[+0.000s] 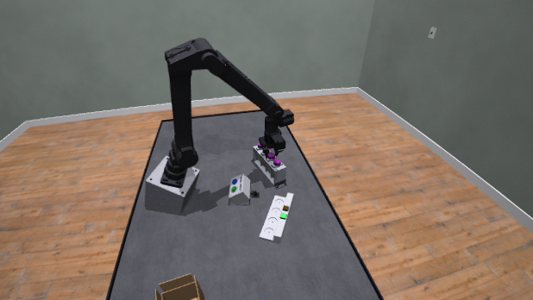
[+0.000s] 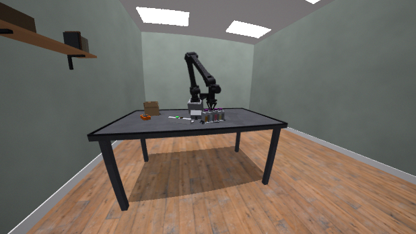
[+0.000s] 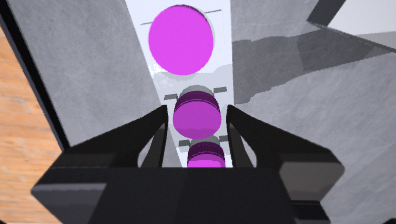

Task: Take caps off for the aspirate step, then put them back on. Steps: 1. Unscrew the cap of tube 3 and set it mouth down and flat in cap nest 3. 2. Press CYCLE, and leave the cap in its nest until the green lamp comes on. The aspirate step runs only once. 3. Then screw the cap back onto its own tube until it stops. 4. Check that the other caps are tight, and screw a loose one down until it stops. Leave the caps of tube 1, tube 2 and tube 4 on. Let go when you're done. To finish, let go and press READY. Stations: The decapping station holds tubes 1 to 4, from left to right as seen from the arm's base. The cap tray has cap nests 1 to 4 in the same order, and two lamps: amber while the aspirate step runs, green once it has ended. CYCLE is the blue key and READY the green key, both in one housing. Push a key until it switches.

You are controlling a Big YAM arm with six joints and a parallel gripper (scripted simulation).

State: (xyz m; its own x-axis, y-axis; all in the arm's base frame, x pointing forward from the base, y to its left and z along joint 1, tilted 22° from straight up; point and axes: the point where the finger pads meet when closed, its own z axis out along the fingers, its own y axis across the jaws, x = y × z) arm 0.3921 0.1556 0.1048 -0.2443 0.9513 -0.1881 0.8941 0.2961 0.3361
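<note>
Right now the cap is right at my hand. From my hand the other things lie so: blue key (17 cm behind, 11 cm to the right, 5 cm below); key housing (16 cm behind, 13 cm to the right, 6 cm below); green key (17 cm behind, 15 cm to the right, 5 cm below).
</note>
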